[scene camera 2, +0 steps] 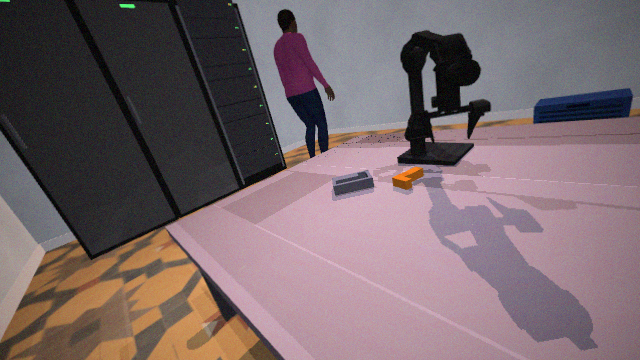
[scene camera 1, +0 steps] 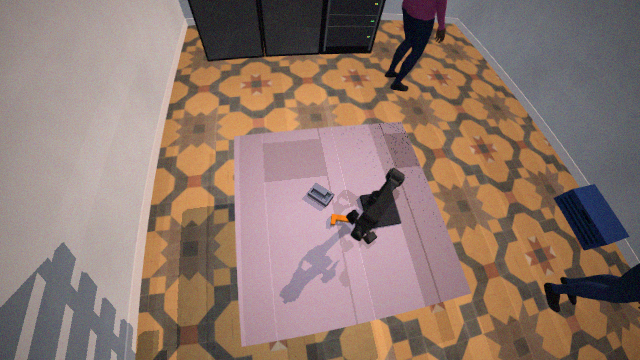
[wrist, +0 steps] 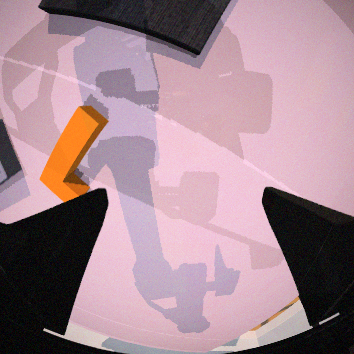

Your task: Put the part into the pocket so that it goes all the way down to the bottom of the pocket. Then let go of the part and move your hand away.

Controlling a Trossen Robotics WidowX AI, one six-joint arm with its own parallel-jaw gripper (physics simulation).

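Frame: origin at the arm's base, x left, y back, z up, level; centimetres.
Seen in the pictures: gripper, fingertip midpoint: (scene camera 2: 450, 141) (wrist: 186, 195); arm's base, link origin: (scene camera 2: 418, 152) (scene camera 1: 372, 202).
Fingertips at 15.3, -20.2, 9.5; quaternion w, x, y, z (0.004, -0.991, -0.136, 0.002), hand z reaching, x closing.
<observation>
Pixels of each thing's top centre, then the offset from my fingertips to it, as dx, dy, dz. Level surfaces: height alone.
- part, top centre: (wrist: 72, 162) (scene camera 2: 411, 173) (scene camera 1: 340, 219) -11.4, -3.9, -8.8
- grey block with the pocket, top centre: (scene camera 2: 351, 177) (scene camera 1: 321, 193) -31.2, -8.9, -8.2
- pink table, surface height: dz -11.8
The part (scene camera 1: 334, 219) (scene camera 2: 401, 181) (wrist: 70, 150) is an orange L-shaped block lying flat on the table. The grey block with the pocket (scene camera 1: 327, 201) (scene camera 2: 353, 188) stands a short way from the part. In the wrist view a dark piece of that block shows at the left edge. The pocket's opening faces up; its floor is hard to see. My gripper (scene camera 1: 361, 227) (scene camera 2: 451, 139) (wrist: 186, 195) is wide open and empty, above the table close to the robot's base. In the wrist view the part lies to the left, its short leg partly hidden behind the left finger.
The robot's black base plate (scene camera 2: 435, 155) (wrist: 140, 22) stands on the pink table (scene camera 1: 280, 225) (scene camera 2: 350, 250), close to the part. Arm shadows fall across the table top. Black cabinets (scene camera 1: 292, 30) (scene camera 2: 135, 100), people and a blue box (scene camera 1: 592, 217) (scene camera 2: 582, 106) are beyond the table.
</observation>
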